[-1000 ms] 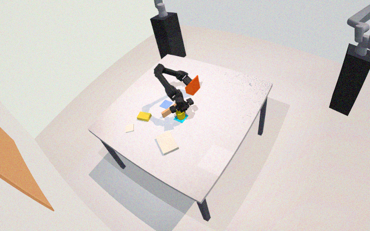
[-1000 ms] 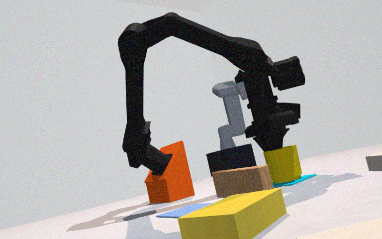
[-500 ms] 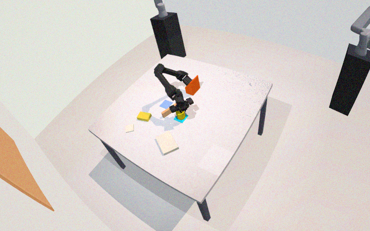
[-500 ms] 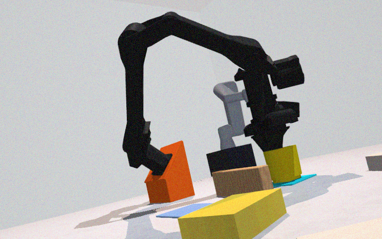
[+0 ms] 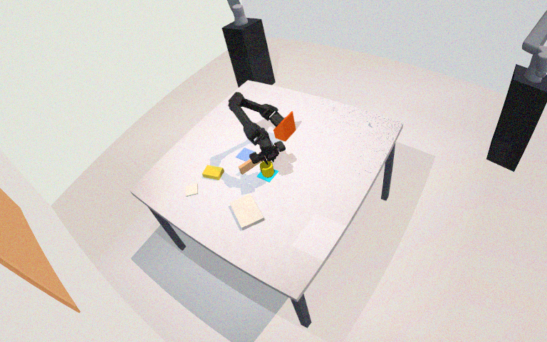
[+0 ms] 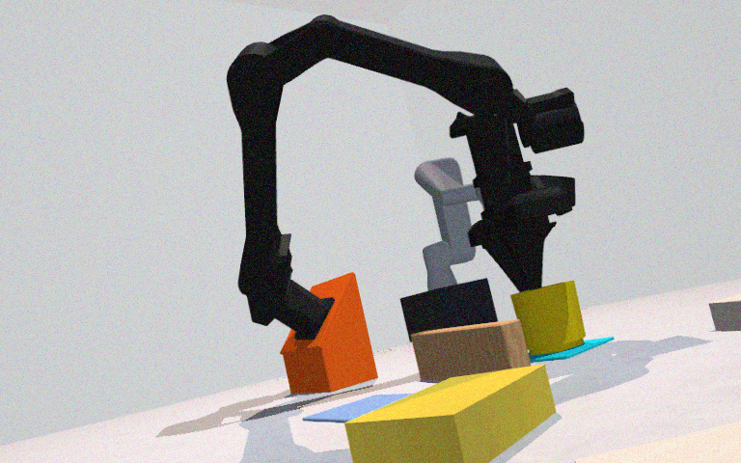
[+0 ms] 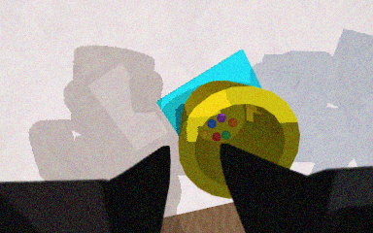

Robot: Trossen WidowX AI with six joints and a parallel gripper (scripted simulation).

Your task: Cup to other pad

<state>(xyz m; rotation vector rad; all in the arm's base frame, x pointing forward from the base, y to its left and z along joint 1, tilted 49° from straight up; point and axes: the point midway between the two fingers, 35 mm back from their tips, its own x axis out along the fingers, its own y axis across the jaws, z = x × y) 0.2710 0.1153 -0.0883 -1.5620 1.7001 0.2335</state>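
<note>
My gripper tip is now 20 mm short of the cup, 10 mm to the left of it and 30 mm above it. Round my gripper tip: cyan pad: 30 mm ahead, 10 mm to the right, 80 mm below; light blue pad: 20 mm behind, 230 mm to the right, 80 mm below; wooden bar: 120 mm to the right, 50 mm below.
</note>
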